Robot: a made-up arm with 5 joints.
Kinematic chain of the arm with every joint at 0, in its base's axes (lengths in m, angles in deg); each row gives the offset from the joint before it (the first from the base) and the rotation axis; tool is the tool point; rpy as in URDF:
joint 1: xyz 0 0 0.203 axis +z
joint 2: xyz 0 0 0 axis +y
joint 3: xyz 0.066 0 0.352 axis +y
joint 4: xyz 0.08 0 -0.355 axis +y
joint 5: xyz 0.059 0 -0.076 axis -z
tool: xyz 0 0 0 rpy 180 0 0
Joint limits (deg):
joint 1: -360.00..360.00
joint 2: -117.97..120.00
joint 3: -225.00..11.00
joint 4: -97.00..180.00
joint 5: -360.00..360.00
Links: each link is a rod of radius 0.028 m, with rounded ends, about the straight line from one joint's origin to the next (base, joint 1, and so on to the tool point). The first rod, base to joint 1, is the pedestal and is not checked.
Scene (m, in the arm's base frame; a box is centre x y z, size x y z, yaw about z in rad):
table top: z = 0
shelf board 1: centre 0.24 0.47 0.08 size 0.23 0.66 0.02 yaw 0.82
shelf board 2: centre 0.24 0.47 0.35 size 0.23 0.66 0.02 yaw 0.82
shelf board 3: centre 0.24 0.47 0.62 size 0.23 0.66 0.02 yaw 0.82
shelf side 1: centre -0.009 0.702 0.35 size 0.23 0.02 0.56 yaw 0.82
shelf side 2: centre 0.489 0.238 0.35 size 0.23 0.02 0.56 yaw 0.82
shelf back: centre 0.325 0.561 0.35 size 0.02 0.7 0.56 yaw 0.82
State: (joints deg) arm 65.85 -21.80 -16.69 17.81 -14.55
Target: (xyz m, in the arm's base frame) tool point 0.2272 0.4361 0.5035
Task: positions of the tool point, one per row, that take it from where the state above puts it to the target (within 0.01 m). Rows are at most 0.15 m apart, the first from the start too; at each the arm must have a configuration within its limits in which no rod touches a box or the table.
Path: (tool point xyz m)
1: 0.1083 0.2940 0.3861
2: 0.0820 0.2805 0.5035
3: 0.1220 0.3346 0.5167
4: 0.1708 0.3876 0.5169
5: 0.2272 0.4361 0.5035

